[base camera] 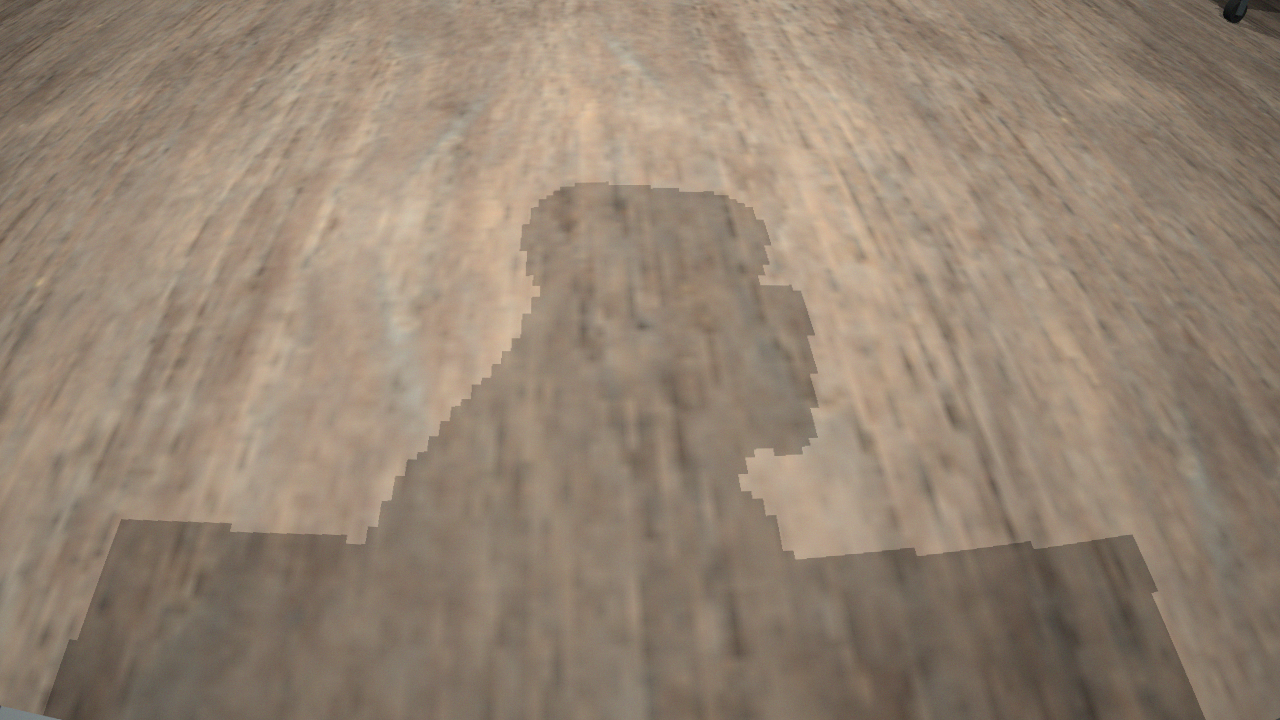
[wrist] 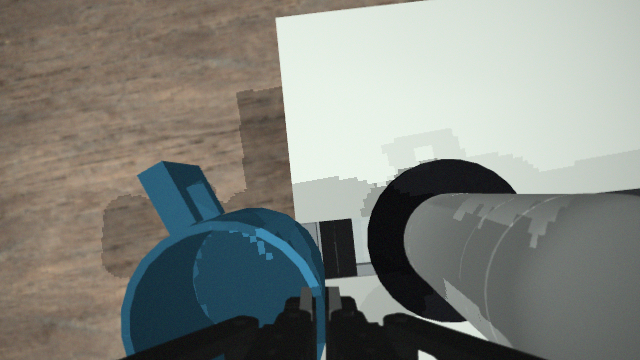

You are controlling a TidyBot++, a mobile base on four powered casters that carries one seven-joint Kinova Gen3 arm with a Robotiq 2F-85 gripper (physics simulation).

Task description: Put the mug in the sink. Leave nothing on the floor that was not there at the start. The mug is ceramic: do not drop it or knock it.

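Frame: origin at the arm's base, x ahead, y left, z up, level; metres.
Seen in the pictures: gripper, fingertip midpoint: (wrist: 320, 306); arm's base, link origin: (wrist: 450, 240).
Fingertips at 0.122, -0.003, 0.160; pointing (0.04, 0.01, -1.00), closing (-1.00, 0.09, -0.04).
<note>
Offsets run from my fingertips to a thing's middle, as dx, dy, dz. "*": to the spot under its first point. Level surfaces: height alone.
The blue mug @[+0.050, -0.020, -0.017] (wrist: 235, 272) hangs at the lower left of the wrist view, its open top facing the camera and its handle pointing to the upper left. My gripper (wrist: 320, 306) is shut on the right side of the mug's rim, with the thin wall between the fingertips. The lower part of the mug is cut off by the view's edge and partly hidden by the fingers. The sink does not show in either view.
My base's white top (wrist: 450, 75) fills the upper right of the wrist view, with the black ring (wrist: 387, 240) and grey arm (wrist: 560, 265) on it. Wooden floor @[dz -0.557] (base camera: 268, 223) (wrist: 100, 100) lies ahead and beside the base. A small dark object @[* +1.323, -1.210, -0.529] (base camera: 1235, 10) shows at the far right.
</note>
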